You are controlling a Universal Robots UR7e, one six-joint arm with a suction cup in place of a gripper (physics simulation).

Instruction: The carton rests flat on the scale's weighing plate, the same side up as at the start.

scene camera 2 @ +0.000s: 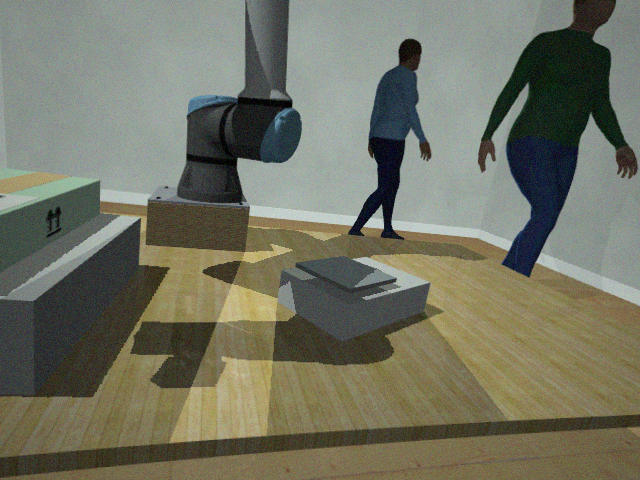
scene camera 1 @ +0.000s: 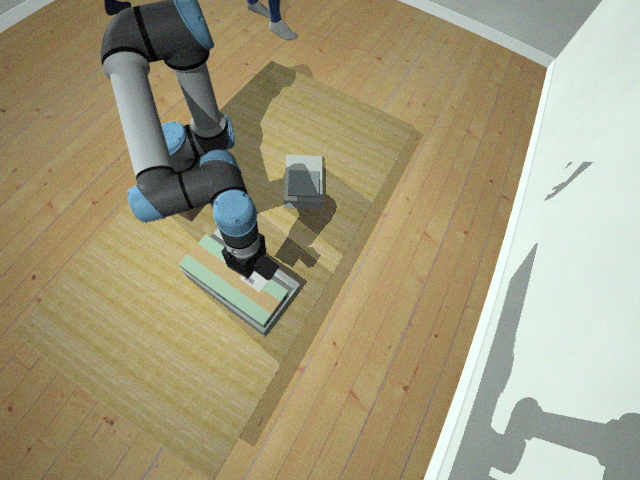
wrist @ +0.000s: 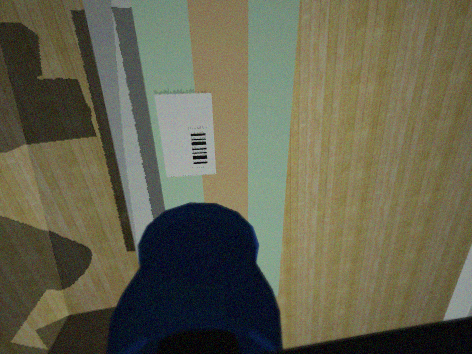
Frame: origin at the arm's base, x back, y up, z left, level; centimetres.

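Seen in the pictures: hand, tool point: [wrist: 200, 255]; arm's base, link origin: [scene camera 2: 210, 197].
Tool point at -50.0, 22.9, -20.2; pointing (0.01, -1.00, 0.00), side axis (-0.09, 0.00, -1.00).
Observation:
Offsets run from my tool point to a thing's top centre, as dx, dy, dz. "pt": to the spot under its first point. Level surfaces: height alone.
The carton @(+7.2, -17.8, -2.1) [scene camera 1: 219, 277] [scene camera 2: 77, 207] [wrist: 225, 125] is long and green with an orange band, a white barcode label on top and up arrows on its side. It lies flat in a grey open tray @(+7.4, -23.7, +0.4) [scene camera 1: 292, 282] [scene camera 2: 87, 281] [wrist: 107, 65]. The scale @(+14.9, -25.9, +49.2) [scene camera 1: 305, 161] [scene camera 2: 372, 311] is a low grey box with a dark weighing plate @(pt +13.2, -25.9, +46.5) [scene camera 1: 303, 181] [scene camera 2: 343, 272] on top, and the plate is bare. My gripper [scene camera 1: 247, 264] [wrist: 198, 225] is over the carton's top, near the label. Its blue cup shows in the wrist view with the suction open; whether it touches the carton is hidden.
The arm's base block [scene camera 2: 196, 225] stands behind the tray and scale in scene camera 2. Two people, one in a blue top [scene camera 2: 392, 103] and one in a green top [scene camera 2: 558, 87], are beyond the mat @(dy -33.4) [scene camera 1: 129, 330]. A white wall [scene camera 1: 578, 258] is at the right.

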